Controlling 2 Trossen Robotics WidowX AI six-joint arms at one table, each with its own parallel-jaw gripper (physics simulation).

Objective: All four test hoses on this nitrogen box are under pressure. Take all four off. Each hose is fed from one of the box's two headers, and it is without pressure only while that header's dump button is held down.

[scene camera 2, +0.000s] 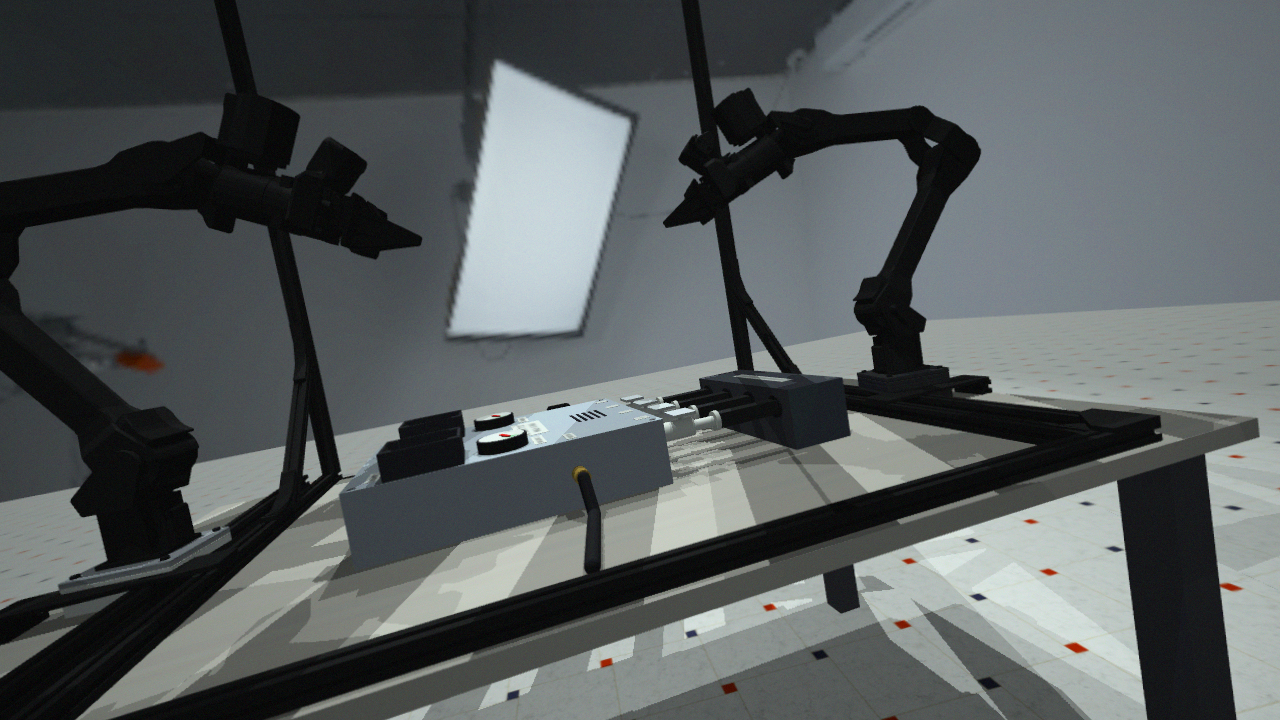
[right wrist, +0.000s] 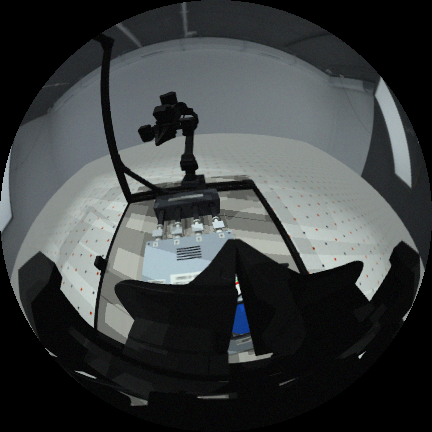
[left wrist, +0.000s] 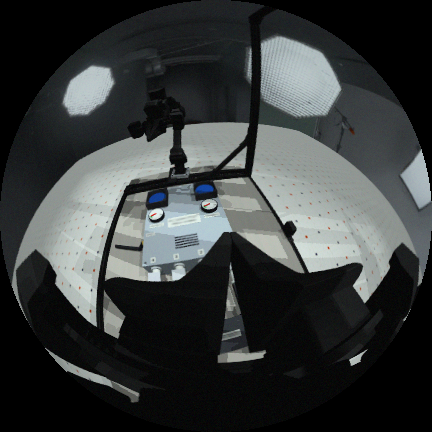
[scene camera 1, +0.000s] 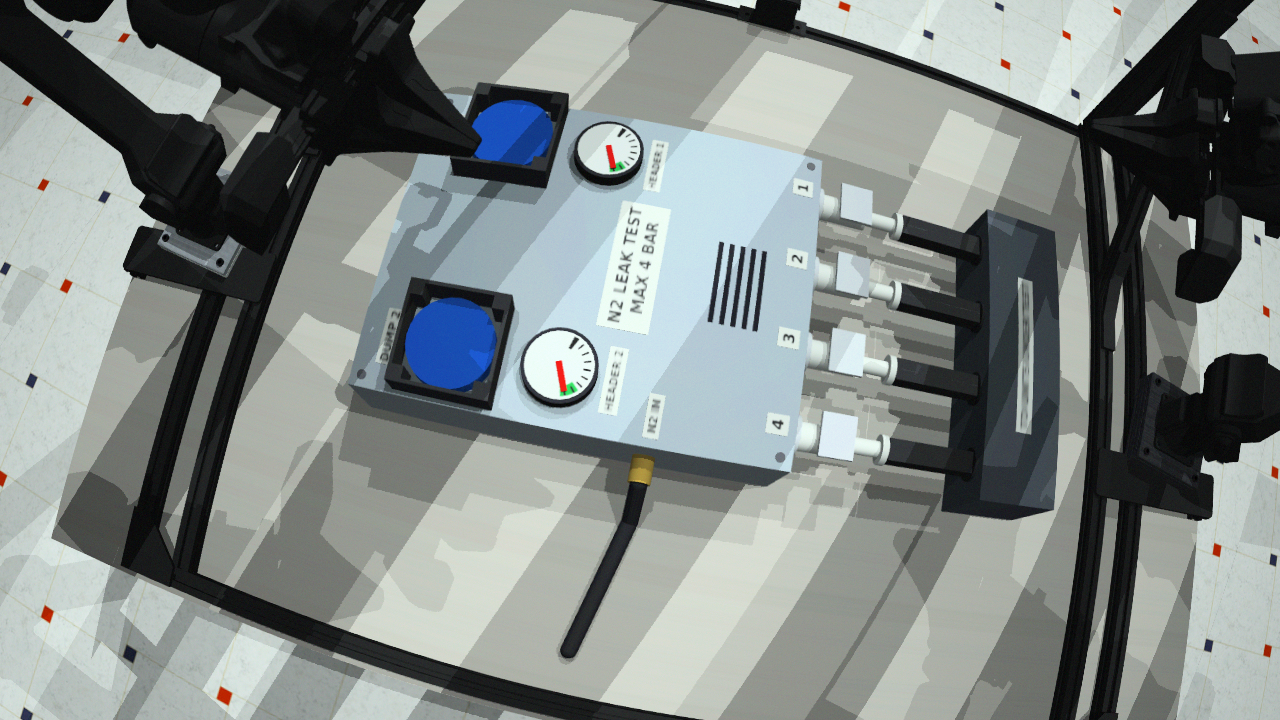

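Pixels of known places: left gripper, fingertip midpoint: (scene camera 2: pixel 664 225) (right wrist: pixel 156 144) (left wrist: pixel 228 237) (scene camera 1: pixel 1089 128); right gripper, fingertip midpoint: (scene camera 2: pixel 420 241) (right wrist: pixel 232 244) (left wrist: pixel 147 140) (scene camera 1: pixel 476 148); left arm's base at its link origin: (scene camera 2: pixel 900 370) (right wrist: pixel 190 177) (scene camera 1: pixel 1176 430); right arm's base at its link origin: (scene camera 2: pixel 151 552) (left wrist: pixel 180 171) (scene camera 1: pixel 211 214).
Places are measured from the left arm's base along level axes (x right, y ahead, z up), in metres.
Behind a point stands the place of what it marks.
The pale blue nitrogen box (scene camera 1: pixel 698 197) {x -0.037, y 0.570, z 0.032 m} (scene camera 2: pixel 510 510) {x -0.264, y 0.604, z -0.029 m} has four hoses at its right side in scene camera 1: hose 1 (scene camera 1: pixel 939 239) {x 0.045, y 0.352, z 0.017 m}, hose 2 (scene camera 1: pixel 939 302) {x -0.017, y 0.336, z 0.016 m}, hose 3 (scene camera 1: pixel 935 377) {x -0.086, y 0.320, z 0.017 m} and hose 4 (scene camera 1: pixel 930 455) {x -0.153, y 0.302, z 0.016 m}. All are attached through white couplings. Blue button DUMP 2 (scene camera 1: pixel 450 343) {x -0.239, y 0.689, z 0.048 m} and the upper blue button (scene camera 1: pixel 514 129) {x -0.050, y 0.735, z 0.048 m} sit in black frames. Header 1 gauge (scene camera 1: pixel 608 152) {x -0.038, y 0.652, z 0.048 m} and header 2 gauge (scene camera 1: pixel 559 366) {x -0.220, y 0.607, z 0.048 m} have red needles at green marks. My right gripper (scene camera 2: pixel 418 240) {x -0.198, y 0.661, z 0.286 m} (right wrist: pixel 232 244) {x -0.198, y 0.661, z 0.286 m} is shut and empty, high above the button end. My left gripper (scene camera 2: pixel 666 223) {x 0.000, y 0.346, z 0.292 m} (left wrist: pixel 228 237) {x 0.000, y 0.346, z 0.292 m} is shut and empty, high above the hose side.
A dark block (scene camera 1: pixel 1017 447) {x -0.117, y 0.224, z 0.032 m} (scene camera 2: pixel 814 420) {x -0.167, y 0.216, z -0.016 m} holds the hoses' far ends. A black supply hose (scene camera 1: pixel 595 582) {x -0.352, y 0.517, z -0.036 m} (scene camera 2: pixel 590 528) {x -0.349, y 0.514, z -0.034 m} leaves the box's lower side through a brass fitting (scene camera 1: pixel 640 470) {x -0.256, y 0.522, z 0.001 m} and lies on the table. Black rails (scene camera 1: pixel 358 658) {x -0.508, y 0.668, z -0.028 m} run around the table, with uprights beside the arms.
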